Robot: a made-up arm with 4 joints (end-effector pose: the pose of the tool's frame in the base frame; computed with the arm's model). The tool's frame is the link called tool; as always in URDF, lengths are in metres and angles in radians.
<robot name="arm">
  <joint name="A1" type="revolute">
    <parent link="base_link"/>
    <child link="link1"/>
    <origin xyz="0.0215 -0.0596 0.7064" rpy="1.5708 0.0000 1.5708"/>
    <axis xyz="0 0 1"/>
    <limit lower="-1.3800" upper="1.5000" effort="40" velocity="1.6"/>
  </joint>
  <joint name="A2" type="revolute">
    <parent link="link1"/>
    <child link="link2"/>
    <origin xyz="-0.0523 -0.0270 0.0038" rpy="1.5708 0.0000 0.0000"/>
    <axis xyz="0 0 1"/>
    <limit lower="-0.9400" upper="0.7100" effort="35" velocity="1.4"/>
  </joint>
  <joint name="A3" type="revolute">
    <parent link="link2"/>
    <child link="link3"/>
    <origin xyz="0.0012 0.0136 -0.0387" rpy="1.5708 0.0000 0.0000"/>
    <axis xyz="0 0 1"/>
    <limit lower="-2.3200" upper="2.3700" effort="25" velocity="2.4"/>
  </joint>
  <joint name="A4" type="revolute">
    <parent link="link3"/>
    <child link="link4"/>
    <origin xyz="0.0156 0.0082 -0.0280" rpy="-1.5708 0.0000 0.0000"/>
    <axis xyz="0 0 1"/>
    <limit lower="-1.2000" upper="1.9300" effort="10" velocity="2.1"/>
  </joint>
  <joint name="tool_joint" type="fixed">
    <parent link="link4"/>
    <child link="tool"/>
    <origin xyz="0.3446 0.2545 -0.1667" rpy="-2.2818 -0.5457 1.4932"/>
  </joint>
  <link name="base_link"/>
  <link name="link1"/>
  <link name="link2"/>
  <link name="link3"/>
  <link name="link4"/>
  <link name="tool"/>
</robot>
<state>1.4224 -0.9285 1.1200 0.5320</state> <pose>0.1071 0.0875 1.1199 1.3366 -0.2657 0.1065</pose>
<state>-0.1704 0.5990 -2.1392 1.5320</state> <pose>0.3460 -0.3848 0.4949 -2.4954 -0.7814 1.0347</pose>
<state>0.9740 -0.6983 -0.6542 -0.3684</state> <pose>-0.0135 -0.2571 1.1246 1.8414 0.5766 1.5547</pose>
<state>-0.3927 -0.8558 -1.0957 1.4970</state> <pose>0.4692 -0.0099 0.5721 0.9822 1.0479 -1.2474</pose>
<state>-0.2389 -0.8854 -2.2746 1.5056</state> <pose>0.2642 0.1439 0.3939 1.2687 2.3579 -1.4795</pose>
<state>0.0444 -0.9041 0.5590 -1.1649</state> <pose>-0.4064 0.0083 0.6510 -0.5861 1.0386 1.4205</pose>
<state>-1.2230 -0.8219 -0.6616 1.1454</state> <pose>0.4520 0.0875 0.5685 0.1271 0.4276 -0.9822</pose>
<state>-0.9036 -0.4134 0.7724 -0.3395</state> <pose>0.0108 0.0507 0.2891 -1.0300 0.7387 -0.0268</pose>
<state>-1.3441 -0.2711 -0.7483 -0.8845</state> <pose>-0.0921 0.3803 0.6723 -0.0058 1.2580 0.4308</pose>
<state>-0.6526 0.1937 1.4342 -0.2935</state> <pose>0.2488 -0.1936 0.3281 -1.2151 0.4459 -0.7403</pose>
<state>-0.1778 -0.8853 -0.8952 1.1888</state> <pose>0.4535 0.1312 0.7117 1.1293 1.1347 -0.7391</pose>
